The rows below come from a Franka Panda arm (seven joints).
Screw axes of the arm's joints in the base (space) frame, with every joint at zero. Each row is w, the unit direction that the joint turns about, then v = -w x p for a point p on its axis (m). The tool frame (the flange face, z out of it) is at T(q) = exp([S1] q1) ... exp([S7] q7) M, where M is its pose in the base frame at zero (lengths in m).
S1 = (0, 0, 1, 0, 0, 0)
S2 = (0, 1, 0, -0.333, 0, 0)
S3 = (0, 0, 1, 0, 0, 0)
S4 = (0, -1, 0, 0.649, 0, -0.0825)
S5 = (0, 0, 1, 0, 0, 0)
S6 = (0, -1, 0, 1.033, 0, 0)
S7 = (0, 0, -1, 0, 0.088, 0)
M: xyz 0.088 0 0.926 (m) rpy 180 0 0 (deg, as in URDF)
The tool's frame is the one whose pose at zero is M.
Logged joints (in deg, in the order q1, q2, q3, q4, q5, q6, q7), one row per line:
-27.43 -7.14 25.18 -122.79 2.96 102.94 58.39
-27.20 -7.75 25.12 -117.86 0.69 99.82 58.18
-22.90 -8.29 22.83 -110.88 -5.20 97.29 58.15
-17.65 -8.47 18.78 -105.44 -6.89 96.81 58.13
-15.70 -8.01 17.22 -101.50 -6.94 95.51 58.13
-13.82 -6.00 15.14 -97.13 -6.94 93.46 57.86
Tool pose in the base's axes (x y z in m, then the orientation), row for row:
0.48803 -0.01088 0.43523 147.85 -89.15 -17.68
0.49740 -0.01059 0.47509 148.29 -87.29 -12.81
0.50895 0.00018 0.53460 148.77 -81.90 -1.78
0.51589 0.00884 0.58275 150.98 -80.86 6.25
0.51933 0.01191 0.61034 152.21 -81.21 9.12
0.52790 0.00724 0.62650 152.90 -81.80 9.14
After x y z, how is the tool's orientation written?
As a rotation vector, in degrees.
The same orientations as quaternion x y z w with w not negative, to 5 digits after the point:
0.85056 -0.51287 -0.10171 0.05625
0.85759 -0.50481 -0.07408 0.06497
0.87253 -0.48034 -0.01044 0.08861
0.87846 -0.47047 0.03636 0.07512
0.87929 -0.46914 0.05268 0.06314
0.87917 -0.47035 0.05255 0.05541

